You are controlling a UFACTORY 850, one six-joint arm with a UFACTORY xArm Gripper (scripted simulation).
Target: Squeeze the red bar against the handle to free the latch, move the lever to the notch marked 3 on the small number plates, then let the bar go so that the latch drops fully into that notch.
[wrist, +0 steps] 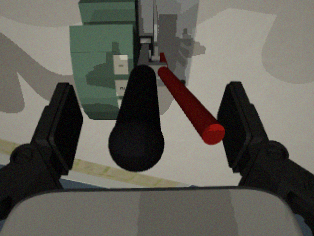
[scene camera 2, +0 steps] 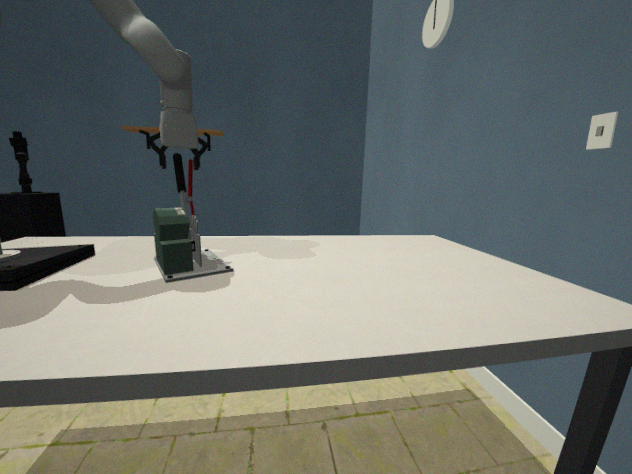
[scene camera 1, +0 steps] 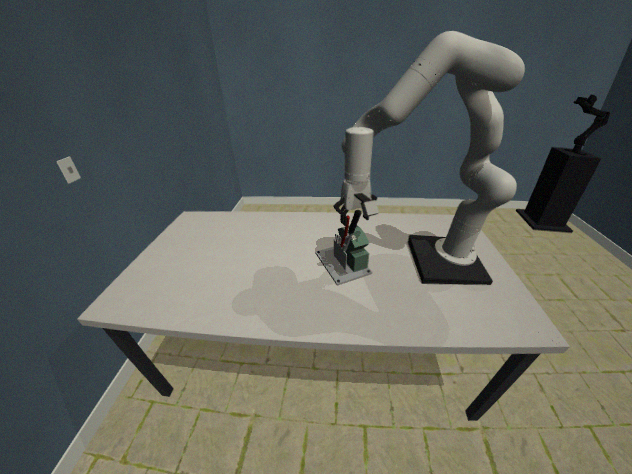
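My gripper (scene camera 1: pixel 354 221) is visible, and the same gripper (wrist: pixel 150 99) is visible to the wrist camera. A red bar (wrist: pixel 210 130) is also seen.
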